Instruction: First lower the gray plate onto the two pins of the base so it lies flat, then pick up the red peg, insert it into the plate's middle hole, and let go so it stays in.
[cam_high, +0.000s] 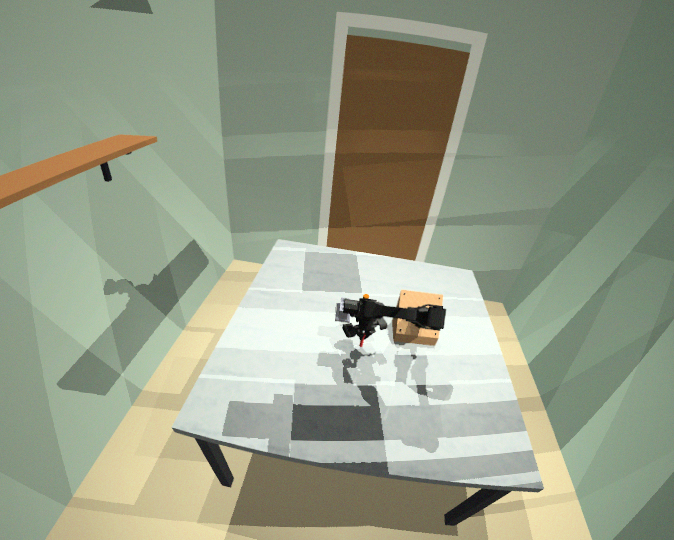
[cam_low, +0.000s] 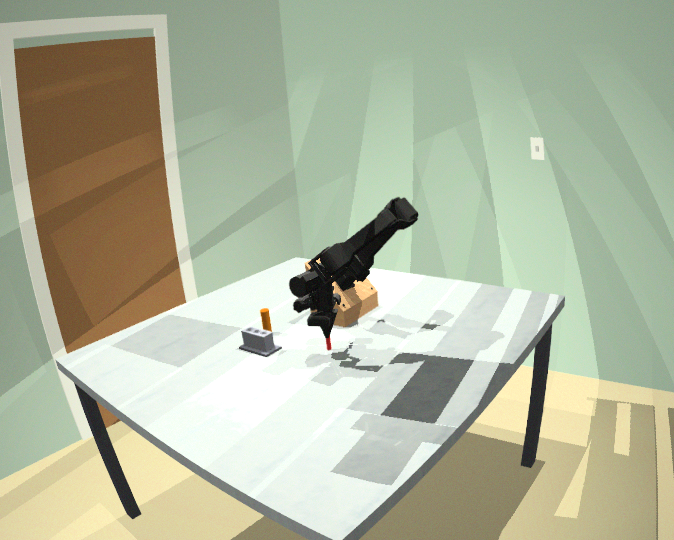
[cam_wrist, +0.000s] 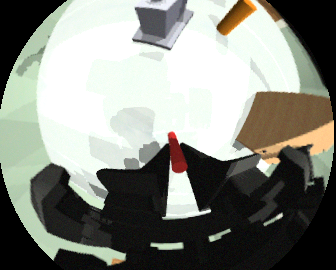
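Right now my gripper tip is 190 mm to the left of the gray plate and 100 mm short of it. Also, from my gripper tip: orange peg (250 mm to the right, 10 mm ahead); then red peg (right at my gripper tip); then base (190 mm to the right, 100 mm ahead, 30 mm below).
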